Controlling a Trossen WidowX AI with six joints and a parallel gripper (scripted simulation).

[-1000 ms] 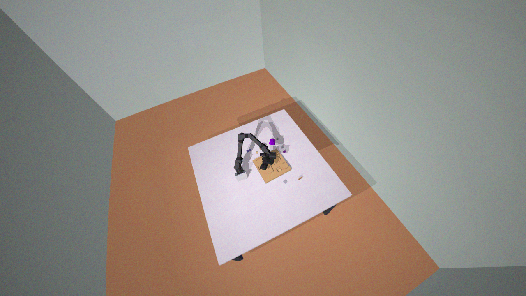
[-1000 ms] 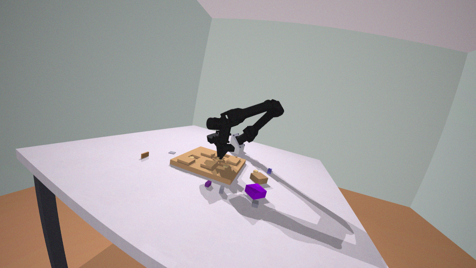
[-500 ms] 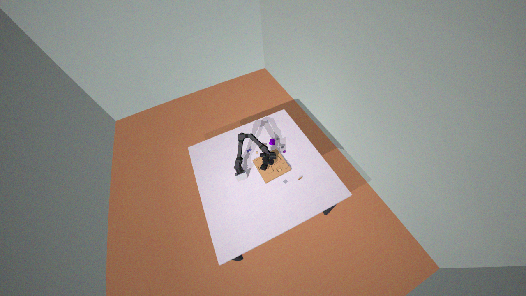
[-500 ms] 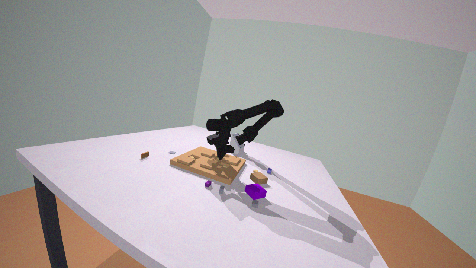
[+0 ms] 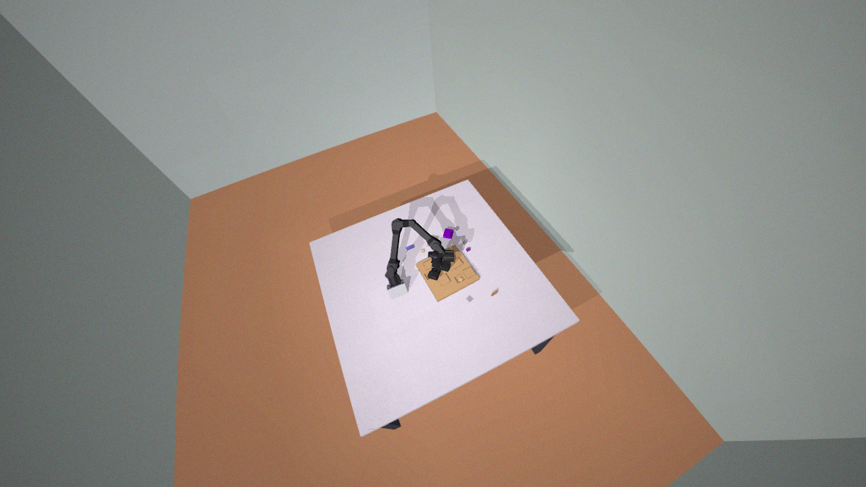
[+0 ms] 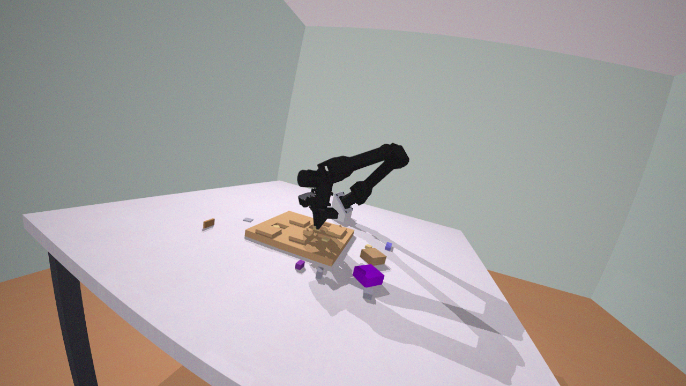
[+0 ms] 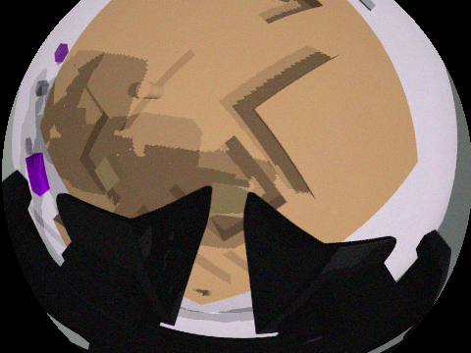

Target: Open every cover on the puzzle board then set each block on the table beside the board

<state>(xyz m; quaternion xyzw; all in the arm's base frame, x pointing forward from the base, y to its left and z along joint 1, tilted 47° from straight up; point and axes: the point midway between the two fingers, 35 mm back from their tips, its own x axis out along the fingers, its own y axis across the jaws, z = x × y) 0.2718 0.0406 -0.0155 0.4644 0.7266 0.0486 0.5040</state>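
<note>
My gripper tip is now 110 mm past the blue piece, 260 mm to the right of it and 20 mm above it. Also, from my gripper tip: grey tile 120 mm ahead, 230 mm to the right, 20 mm below; small purple cube 240 mm ahead, 100 mm to the left, 10 mm below; brown box 40 mm ahead, 240 mm to the left, 10 mm below.
</note>
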